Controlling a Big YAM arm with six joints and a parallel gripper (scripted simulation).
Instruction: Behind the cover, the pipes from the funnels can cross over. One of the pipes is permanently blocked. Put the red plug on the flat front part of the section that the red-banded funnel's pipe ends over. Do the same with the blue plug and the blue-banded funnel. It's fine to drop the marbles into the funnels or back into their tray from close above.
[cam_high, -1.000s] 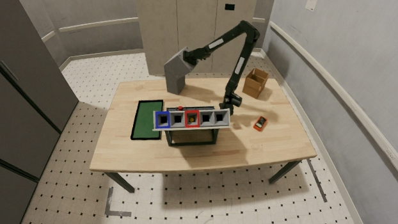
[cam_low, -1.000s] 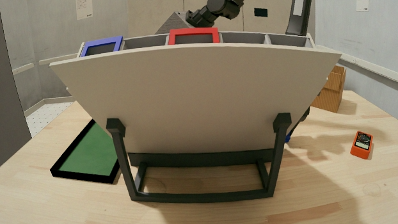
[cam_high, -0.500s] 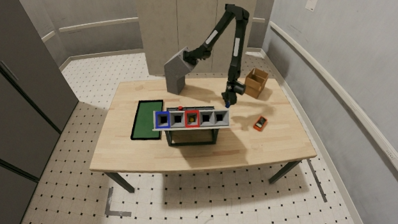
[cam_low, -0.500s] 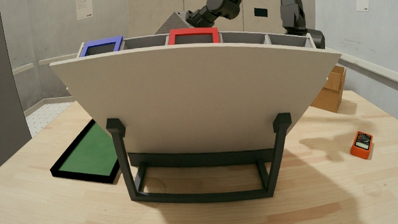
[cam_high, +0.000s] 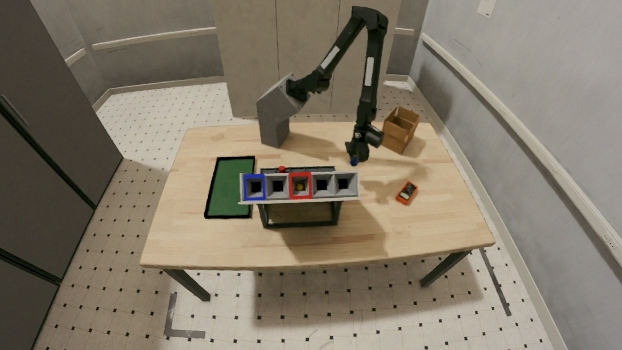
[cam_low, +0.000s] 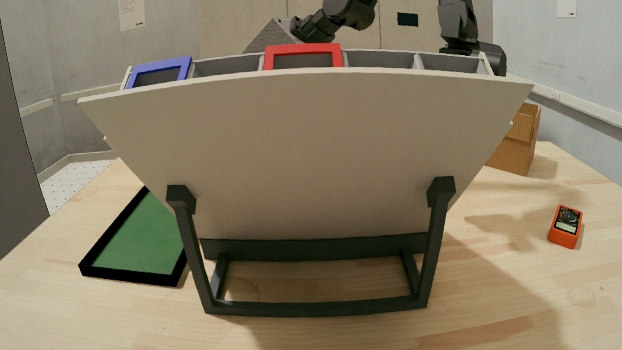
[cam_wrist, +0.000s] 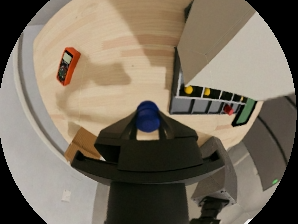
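The blue plug lies right at my hand. Also, from my hand: red plug 34 cm to the right, 12 cm below, 6 cm behind; then pale cover 26 cm to the right, 13 cm ahead, 7 cm above; then orange device 27 cm to the left, 12 cm below, 11 cm ahead.
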